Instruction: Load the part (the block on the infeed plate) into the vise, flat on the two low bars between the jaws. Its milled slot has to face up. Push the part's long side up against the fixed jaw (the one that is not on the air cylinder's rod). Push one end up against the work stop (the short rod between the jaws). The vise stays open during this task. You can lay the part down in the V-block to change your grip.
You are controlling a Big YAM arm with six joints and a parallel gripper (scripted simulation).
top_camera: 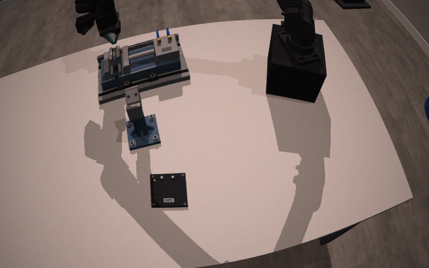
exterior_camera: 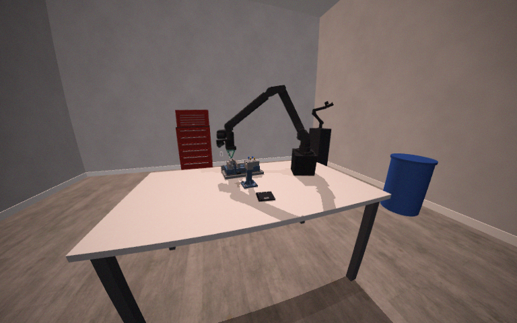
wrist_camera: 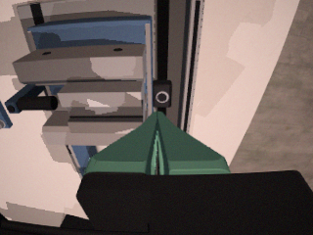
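Now: the part 4 cm to the left of my hand and 2 cm below it. Also, from my hand: fixed jaw: 3 cm ahead, 6 cm to the left, 4 cm below; then moving jaw: 3 cm behind, 6 cm to the left, 4 cm below; then dark short rod: 1 cm ahead, 11 cm to the left, 3 cm below.
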